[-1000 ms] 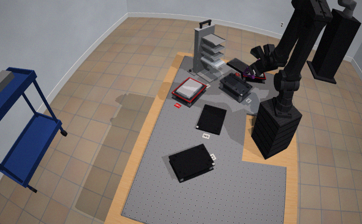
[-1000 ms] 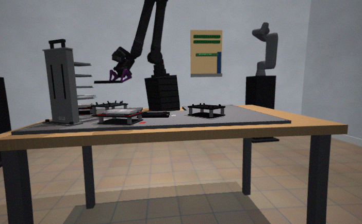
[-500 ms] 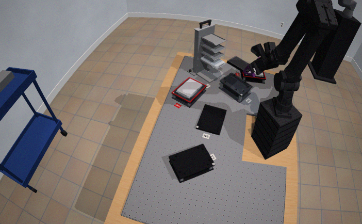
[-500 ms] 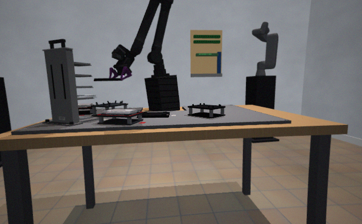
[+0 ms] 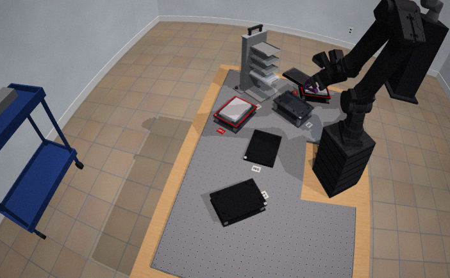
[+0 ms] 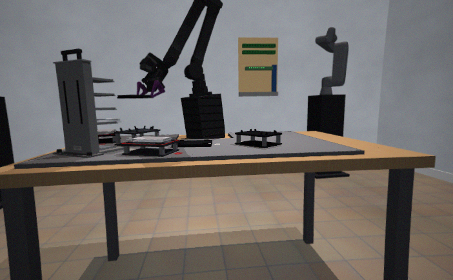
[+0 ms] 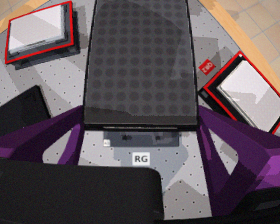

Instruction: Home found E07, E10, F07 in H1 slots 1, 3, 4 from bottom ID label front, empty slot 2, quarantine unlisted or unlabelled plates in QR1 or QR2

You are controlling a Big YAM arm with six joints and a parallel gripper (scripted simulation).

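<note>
Now: the dark plate 40 mm ahead of my hand and 30 mm to the right of it. From my hand the other things lie so: RG label (220 mm below, 40 mm behind, 30 mm to the left); QR2 label (220 mm below, 200 mm to the right, 20 mm ahead); regrip nest (160 mm below, 40 mm to the right, 40 mm ahead).
</note>
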